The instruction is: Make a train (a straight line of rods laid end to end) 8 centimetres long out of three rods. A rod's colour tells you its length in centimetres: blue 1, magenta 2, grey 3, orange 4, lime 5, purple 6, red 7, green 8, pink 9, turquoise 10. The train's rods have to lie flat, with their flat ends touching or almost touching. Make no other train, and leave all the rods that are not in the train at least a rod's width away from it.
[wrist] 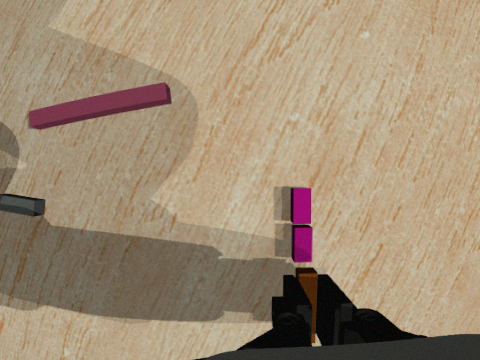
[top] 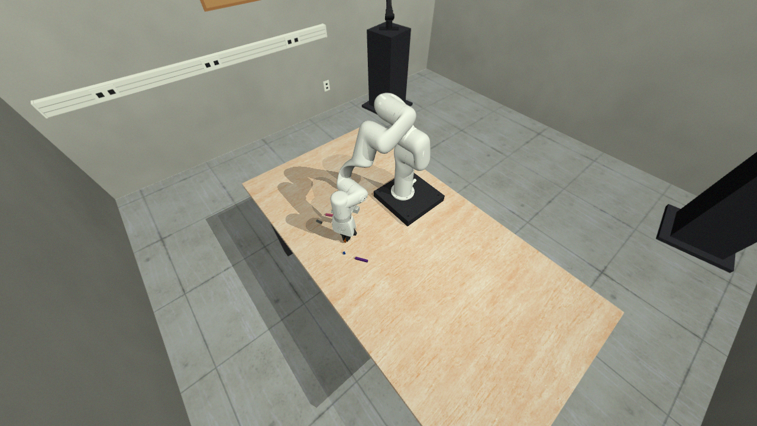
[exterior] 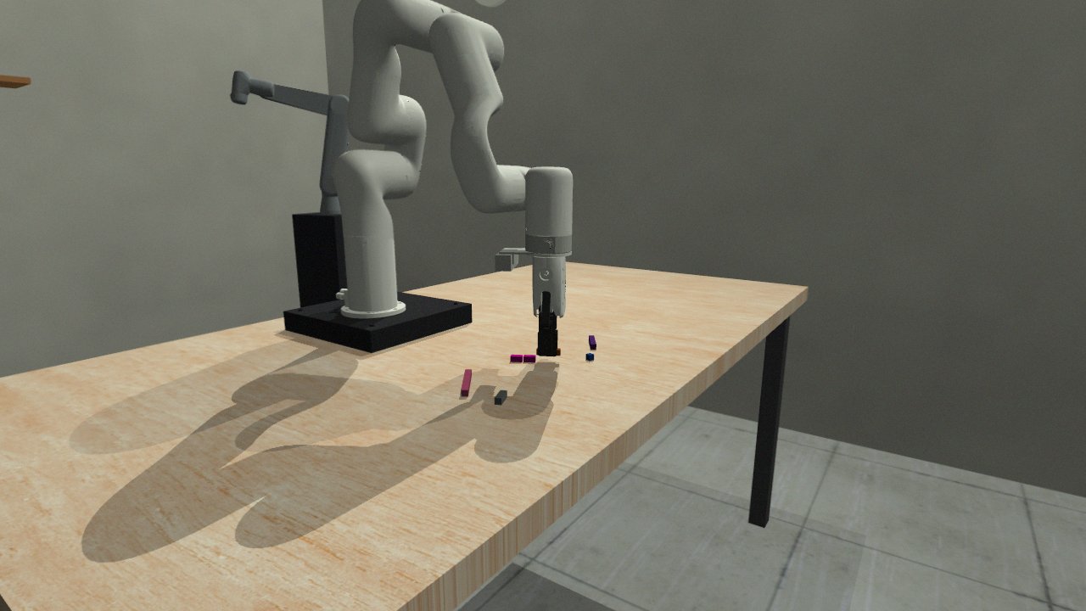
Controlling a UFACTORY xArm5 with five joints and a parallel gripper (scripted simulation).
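Right now the orange rod is 2 cm below my hand. Round my hand: pink rod: 15 cm to the right, 6 cm behind, 3 cm below; then blue rod: 6 cm ahead, 4 cm to the left, 3 cm below; then purple rod: 13 cm to the left, 3 cm below, 3 cm ahead.
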